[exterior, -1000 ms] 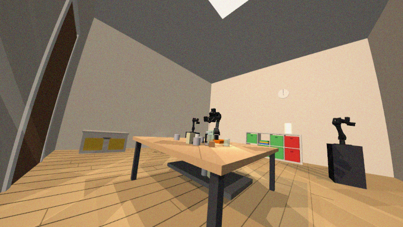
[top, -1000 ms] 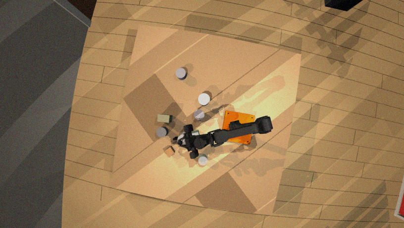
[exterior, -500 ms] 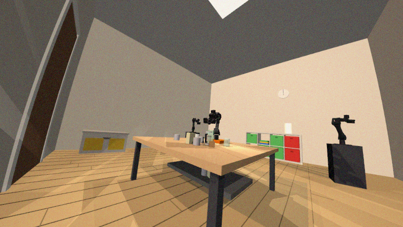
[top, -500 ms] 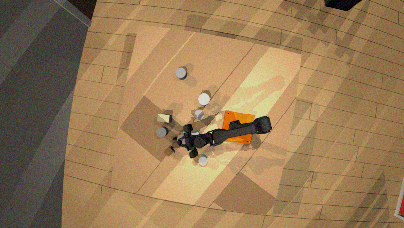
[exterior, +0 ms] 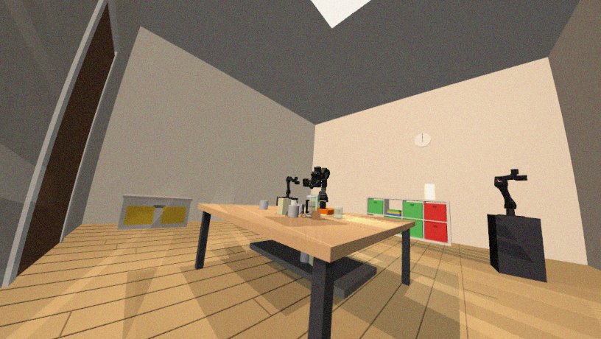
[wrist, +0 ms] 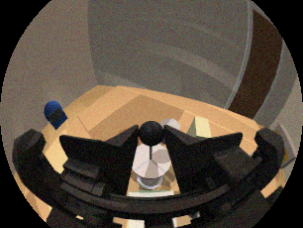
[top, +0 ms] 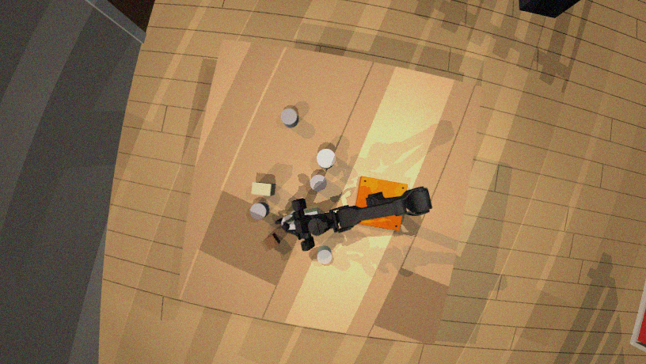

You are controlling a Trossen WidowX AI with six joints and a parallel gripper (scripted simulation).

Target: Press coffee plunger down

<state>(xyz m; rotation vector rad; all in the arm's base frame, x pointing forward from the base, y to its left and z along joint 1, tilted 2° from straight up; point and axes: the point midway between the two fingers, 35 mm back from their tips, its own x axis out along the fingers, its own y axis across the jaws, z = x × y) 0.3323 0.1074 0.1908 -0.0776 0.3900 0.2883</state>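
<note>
Now: gripper tip 110 mm above the coffee press. Also, from my gripper tip: brown cube 180 mm below, 100 mm to the left, 70 mm ahead; then pale green box 130 mm below, 100 mm behind, 30 mm to the right.
</note>
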